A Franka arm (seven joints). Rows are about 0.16 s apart.
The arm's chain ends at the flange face. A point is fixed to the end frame.
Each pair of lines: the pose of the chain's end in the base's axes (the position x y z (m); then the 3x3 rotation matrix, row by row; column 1 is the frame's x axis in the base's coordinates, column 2 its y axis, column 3 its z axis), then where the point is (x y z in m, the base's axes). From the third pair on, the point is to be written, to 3 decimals.
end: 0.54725 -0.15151 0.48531; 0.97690 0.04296 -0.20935; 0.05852 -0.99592 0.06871; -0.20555 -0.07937 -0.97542
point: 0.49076 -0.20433 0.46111
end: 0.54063 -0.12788 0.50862; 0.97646 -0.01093 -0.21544; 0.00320 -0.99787 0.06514; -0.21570 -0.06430 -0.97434
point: 0.48116 -0.17797 0.48578
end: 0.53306 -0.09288 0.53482; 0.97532 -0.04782 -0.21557; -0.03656 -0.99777 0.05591; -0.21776 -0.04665 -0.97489
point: 0.472 -0.141 0.513
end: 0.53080 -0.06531 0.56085; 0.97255 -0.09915 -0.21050; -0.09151 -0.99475 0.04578; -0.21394 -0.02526 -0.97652
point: 0.467 -0.111 0.540
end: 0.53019 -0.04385 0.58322; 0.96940 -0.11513 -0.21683; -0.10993 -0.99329 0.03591; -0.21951 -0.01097 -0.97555
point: 0.466 -0.089 0.563
